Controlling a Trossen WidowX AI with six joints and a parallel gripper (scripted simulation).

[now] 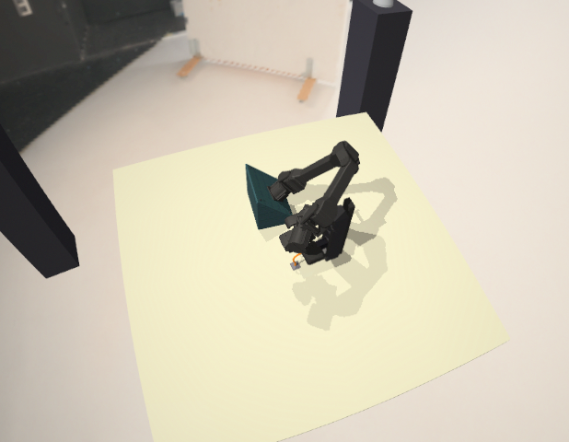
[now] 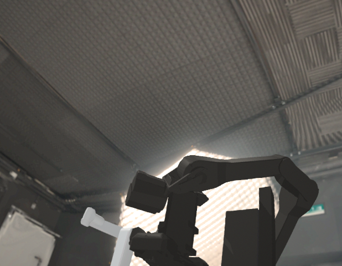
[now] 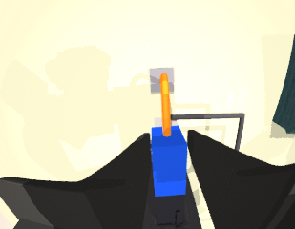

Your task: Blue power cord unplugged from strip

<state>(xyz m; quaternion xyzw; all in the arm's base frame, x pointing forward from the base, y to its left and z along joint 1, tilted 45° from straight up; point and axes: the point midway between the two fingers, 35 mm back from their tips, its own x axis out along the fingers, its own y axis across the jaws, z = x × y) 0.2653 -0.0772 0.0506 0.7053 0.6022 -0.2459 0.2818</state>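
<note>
Now: gripper tip 50 mm to the right of the blue plug.
</note>
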